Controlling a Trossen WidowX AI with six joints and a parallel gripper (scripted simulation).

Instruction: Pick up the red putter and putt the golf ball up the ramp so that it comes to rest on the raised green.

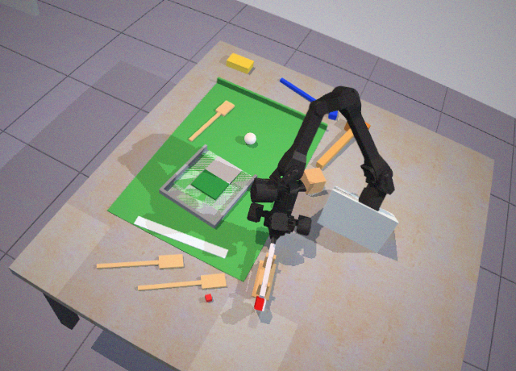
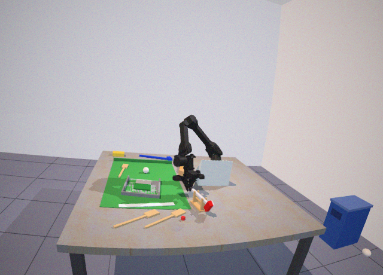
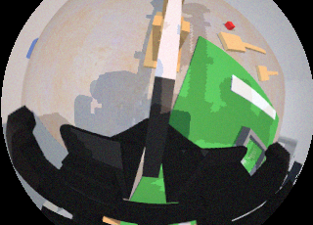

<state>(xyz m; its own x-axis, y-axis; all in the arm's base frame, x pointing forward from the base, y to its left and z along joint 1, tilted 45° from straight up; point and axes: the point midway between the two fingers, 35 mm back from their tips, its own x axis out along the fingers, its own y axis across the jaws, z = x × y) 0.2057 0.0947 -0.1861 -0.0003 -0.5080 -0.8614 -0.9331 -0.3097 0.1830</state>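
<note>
My gripper tip is now 280 mm to the left of the tan block and 10 mm short of it. Also, from my gripper tip: small red cube (270 mm to the left, 50 mm ahead, 20 mm below); then red putter (100 mm to the left, 40 mm behind, 30 mm above); then wooden rack (120 mm to the left, 50 mm behind).
</note>
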